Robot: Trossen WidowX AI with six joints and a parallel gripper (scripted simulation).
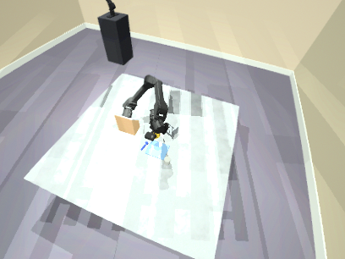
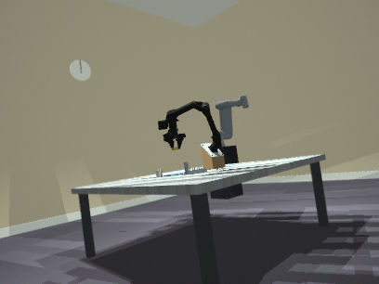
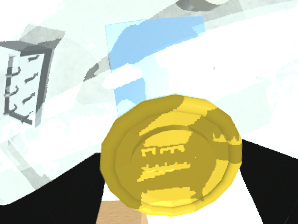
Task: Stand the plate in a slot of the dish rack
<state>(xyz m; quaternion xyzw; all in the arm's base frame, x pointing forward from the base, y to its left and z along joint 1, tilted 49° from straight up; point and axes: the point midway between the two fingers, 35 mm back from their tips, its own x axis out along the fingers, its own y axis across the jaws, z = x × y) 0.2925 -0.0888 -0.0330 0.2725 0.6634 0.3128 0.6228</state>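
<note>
My gripper tip is now 21 cm to the right of the grey dish rack, 15 cm above it and 2 cm short of it. The rest, counted from my gripper tip: light blue mat (17 cm below, 2 cm ahead); then yellow plate (1 cm above); then blue spoon (17 cm below, 9 cm behind, 1 cm to the right).
</note>
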